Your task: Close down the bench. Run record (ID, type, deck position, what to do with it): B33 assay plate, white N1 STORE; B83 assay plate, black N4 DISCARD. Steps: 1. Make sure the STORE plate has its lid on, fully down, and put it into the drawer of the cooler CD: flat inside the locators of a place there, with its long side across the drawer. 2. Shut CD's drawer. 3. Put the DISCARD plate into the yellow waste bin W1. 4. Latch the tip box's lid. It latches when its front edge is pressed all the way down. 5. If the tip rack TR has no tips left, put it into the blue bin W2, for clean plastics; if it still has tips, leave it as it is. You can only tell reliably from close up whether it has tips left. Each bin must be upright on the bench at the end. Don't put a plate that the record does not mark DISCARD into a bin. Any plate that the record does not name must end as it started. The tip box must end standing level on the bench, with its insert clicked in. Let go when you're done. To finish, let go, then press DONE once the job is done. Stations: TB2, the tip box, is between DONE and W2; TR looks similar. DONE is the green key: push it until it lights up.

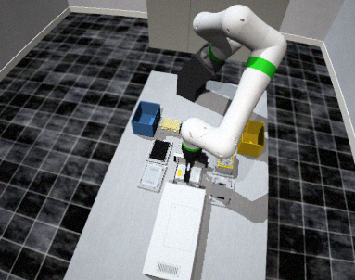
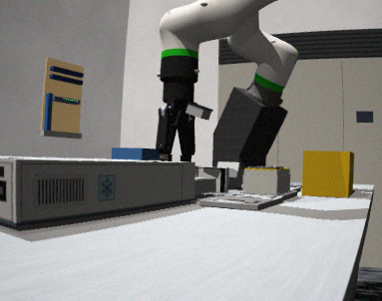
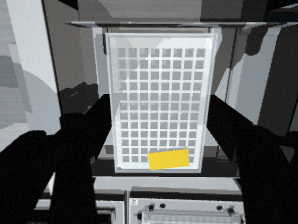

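Right now the clear plate lid is 20 mm below my hand. From my hand the other things lie so: cooler CD 180 mm ahead, 10 mm to the left, 20 mm below; then cooler drawer 40 mm ahead, 20 mm below; then white plate 20 mm below.
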